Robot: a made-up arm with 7 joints.
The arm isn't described. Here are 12 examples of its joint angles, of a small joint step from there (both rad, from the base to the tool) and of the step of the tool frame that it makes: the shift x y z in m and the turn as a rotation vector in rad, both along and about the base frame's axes.
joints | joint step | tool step
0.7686 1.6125 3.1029 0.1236 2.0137 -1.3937 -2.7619 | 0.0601 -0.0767 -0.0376 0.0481 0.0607 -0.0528 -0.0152 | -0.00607 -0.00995 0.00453 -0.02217 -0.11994 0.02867
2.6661 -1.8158 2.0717 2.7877 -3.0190 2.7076 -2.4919 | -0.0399 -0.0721 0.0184 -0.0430 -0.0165 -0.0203 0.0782 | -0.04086 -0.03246 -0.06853 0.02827 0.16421 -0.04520
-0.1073 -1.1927 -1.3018 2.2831 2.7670 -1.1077 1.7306 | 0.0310 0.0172 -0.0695 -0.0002 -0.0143 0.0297 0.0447 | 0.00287 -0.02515 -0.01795 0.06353 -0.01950 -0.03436
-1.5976 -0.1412 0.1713 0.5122 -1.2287 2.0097 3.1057 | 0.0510 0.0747 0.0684 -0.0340 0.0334 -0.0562 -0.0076 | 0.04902 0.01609 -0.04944 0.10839 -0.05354 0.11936
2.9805 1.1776 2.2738 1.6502 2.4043 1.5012 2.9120 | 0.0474 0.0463 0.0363 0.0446 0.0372 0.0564 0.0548 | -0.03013 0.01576 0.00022 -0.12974 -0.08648 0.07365
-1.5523 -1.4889 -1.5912 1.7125 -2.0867 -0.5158 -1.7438 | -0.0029 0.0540 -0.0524 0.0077 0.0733 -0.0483 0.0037 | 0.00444 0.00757 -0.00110 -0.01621 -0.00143 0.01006
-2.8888 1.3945 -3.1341 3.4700 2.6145 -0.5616 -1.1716 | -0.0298 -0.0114 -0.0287 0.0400 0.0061 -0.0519 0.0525 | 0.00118 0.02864 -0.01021 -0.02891 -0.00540 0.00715
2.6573 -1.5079 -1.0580 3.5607 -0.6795 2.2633 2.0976 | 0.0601 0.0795 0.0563 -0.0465 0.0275 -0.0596 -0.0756 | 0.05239 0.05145 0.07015 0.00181 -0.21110 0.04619
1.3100 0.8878 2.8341 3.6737 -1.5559 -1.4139 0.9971 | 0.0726 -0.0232 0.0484 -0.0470 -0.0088 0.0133 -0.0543 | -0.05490 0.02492 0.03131 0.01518 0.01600 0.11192
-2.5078 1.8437 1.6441 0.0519 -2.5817 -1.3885 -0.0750 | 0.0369 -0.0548 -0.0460 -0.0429 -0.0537 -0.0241 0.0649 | -0.00380 0.02513 -0.01769 -0.07754 0.07128 0.12900
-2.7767 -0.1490 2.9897 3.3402 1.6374 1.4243 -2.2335 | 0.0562 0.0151 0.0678 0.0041 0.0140 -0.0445 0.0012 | -0.01993 -0.02232 0.00299 0.05619 0.00216 0.14013
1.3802 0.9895 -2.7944 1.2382 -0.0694 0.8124 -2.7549 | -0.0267 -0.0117 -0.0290 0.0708 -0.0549 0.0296 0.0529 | -0.01952 0.01758 0.02937 -0.04912 -0.03563 -0.07338
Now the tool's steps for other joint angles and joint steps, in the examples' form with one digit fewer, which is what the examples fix.
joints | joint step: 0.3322 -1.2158 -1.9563 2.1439 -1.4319 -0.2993 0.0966 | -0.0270 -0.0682 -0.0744 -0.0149 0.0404 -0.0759 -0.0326
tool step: -0.0323 0.0193 -0.0806 0.0199 -0.0320 -0.0240
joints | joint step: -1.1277 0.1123 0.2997 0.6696 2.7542 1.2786 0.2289 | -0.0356 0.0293 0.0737 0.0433 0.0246 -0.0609 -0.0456
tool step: 0.0226 0.0045 0.0006 -0.0024 0.0373 -0.0049
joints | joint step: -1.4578 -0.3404 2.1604 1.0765 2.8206 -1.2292 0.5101 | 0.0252 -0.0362 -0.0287 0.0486 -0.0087 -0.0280 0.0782
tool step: 0.0051 0.0125 0.0144 -0.0183 -0.0871 -0.0572
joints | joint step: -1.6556 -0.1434 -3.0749 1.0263 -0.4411 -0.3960 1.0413 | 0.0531 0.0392 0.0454 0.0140 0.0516 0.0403 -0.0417
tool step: -0.0606 -0.0046 0.0321 0.0227 -0.0057 0.0666
